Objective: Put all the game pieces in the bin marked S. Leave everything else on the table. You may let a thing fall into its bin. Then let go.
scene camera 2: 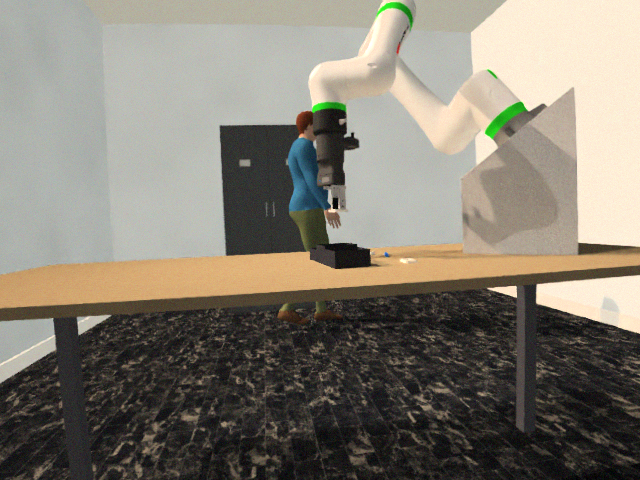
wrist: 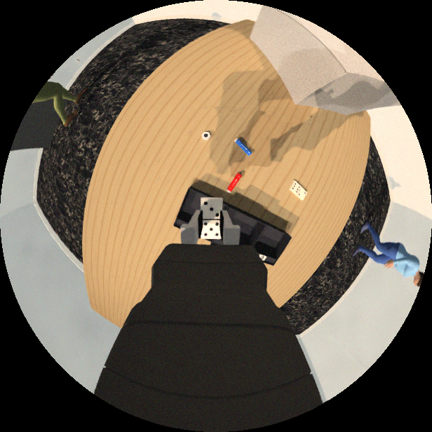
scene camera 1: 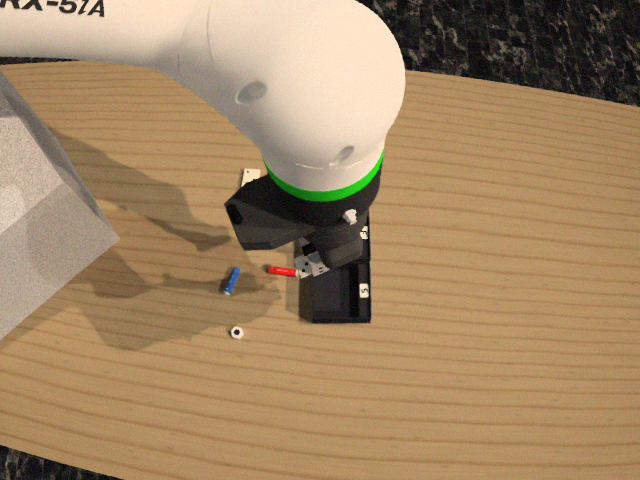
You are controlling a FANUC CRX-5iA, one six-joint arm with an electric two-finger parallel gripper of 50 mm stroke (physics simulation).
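Frame: origin at the arm's base, x right, y up, z back, level; centimetres.
Seen in the pictures: gripper, fingertip midpoint: (scene camera 2: pixel 338 210) (scene camera 1: pixel 315 260); arm's base, origin of the base link: (scene camera 2: pixel 523 140).
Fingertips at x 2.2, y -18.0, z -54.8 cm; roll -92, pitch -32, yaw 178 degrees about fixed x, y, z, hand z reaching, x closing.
Observation:
Offsets run from my fingertips to a thing's middle. "pt": to the spot under its first point.
My gripper (scene camera 1: pixel 312 262) (scene camera 2: pixel 337 208) (wrist: pixel 210 218) is shut on a white domino @(dz +0.0, dx +0.0, dy -0.1 cm) (scene camera 1: pixel 302 267) (wrist: pixel 211 223) with black pips. It holds the domino high above the black three-part bin row @(pt dz -3.1, dx -20.8, dy -10.8 cm) (scene camera 2: pixel 341 256). The S bin @(dz -2.2, dx -7.9, dy -11.2 cm) (scene camera 1: pixel 330 299) (wrist: pixel 189 206) is the compartment at the end nearest the hex nut; its S label @(dz -6.6, dx -0.1, dy -10.7 cm) (scene camera 1: pixel 363 290) shows in scene camera 1. The arm hides part of the other compartments there. A second domino @(dz +13.8, dx -16.2, dy -13.2 cm) (scene camera 1: pixel 251 175) (scene camera 2: pixel 407 260) (wrist: pixel 298 190) lies flat on the table, partly hidden by the arm in scene camera 1.
A red battery @(dz +5.6, dx -2.0, dy -13.0 cm) (scene camera 1: pixel 282 271) (wrist: pixel 234 182) lies beside the bin row. A blue battery @(dz +13.3, dx +0.7, dy -13.0 cm) (scene camera 1: pixel 232 280) (scene camera 2: pixel 386 254) (wrist: pixel 243 147) and a white hex nut @(dz +10.9, dx +8.3, dy -13.1 cm) (scene camera 1: pixel 236 332) (wrist: pixel 206 135) lie farther from it. The grey robot pedestal (scene camera 1: pixel 46 222) (scene camera 2: pixel 522 206) (wrist: pixel 305 55) stands on the table.

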